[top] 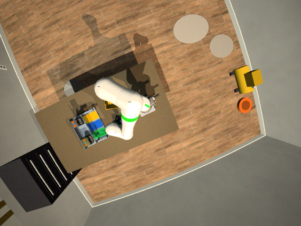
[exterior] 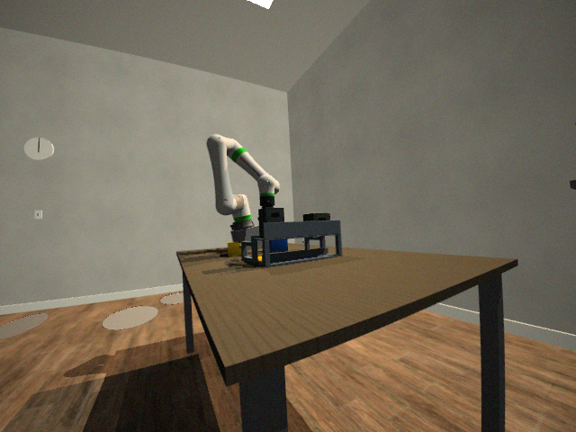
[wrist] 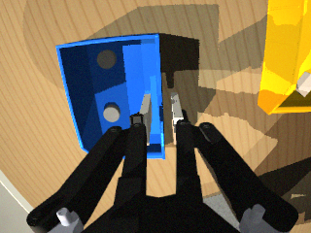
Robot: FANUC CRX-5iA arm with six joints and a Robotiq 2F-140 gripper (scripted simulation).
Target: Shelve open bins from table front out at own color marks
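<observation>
Now: hand 5 cm to the right of the blue bin, 4 cm above it and 2 cm short of it. Round my hand: yellow bin 20 cm to the right, 4 cm below, 3 cm behind; then blue mark 32 cm ahead, 12 cm to the right, 7 cm below; then green mark 34 cm ahead, 7 cm below, 1 cm to the right.
</observation>
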